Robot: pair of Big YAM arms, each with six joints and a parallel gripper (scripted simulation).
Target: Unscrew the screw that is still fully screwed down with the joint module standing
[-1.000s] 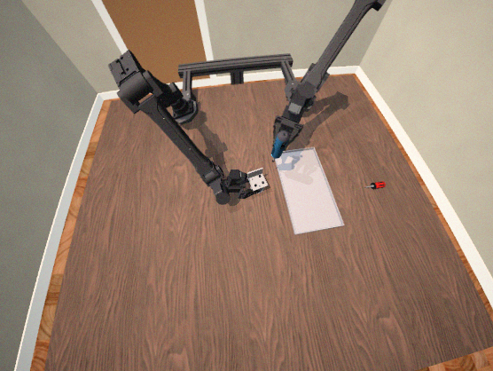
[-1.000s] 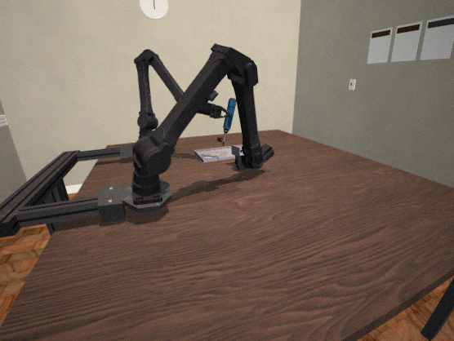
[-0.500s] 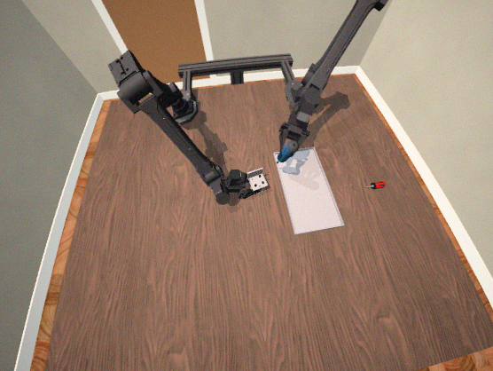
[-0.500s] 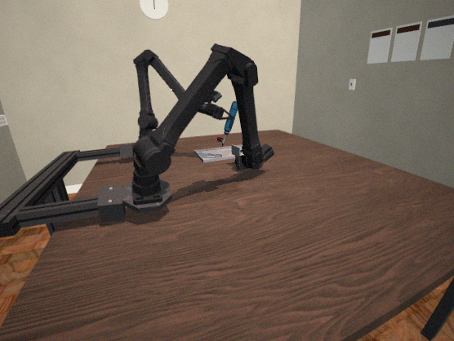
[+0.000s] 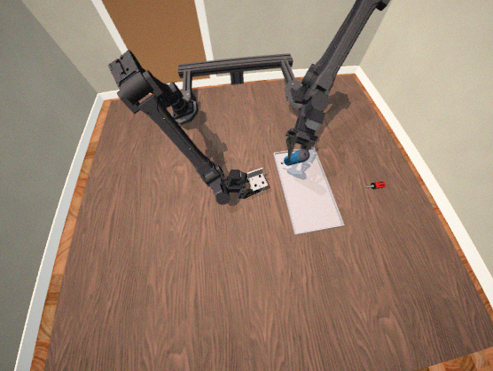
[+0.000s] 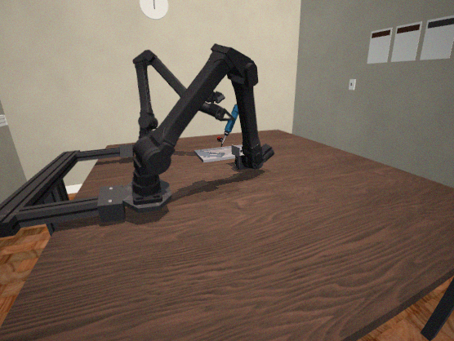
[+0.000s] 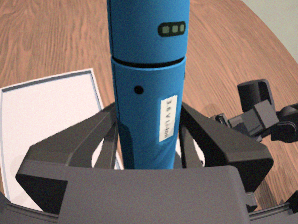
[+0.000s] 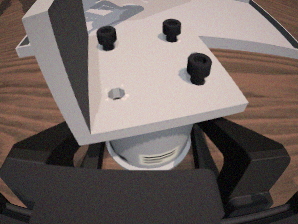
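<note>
The joint module body is 1 cm above my right hand. Round my right hand: bracket 5 cm above; then flat tray 3 cm ahead, 23 cm to the left, 2 cm below; then small red-handled screwdriver 7 cm ahead, 57 cm to the left, 1 cm below.
</note>
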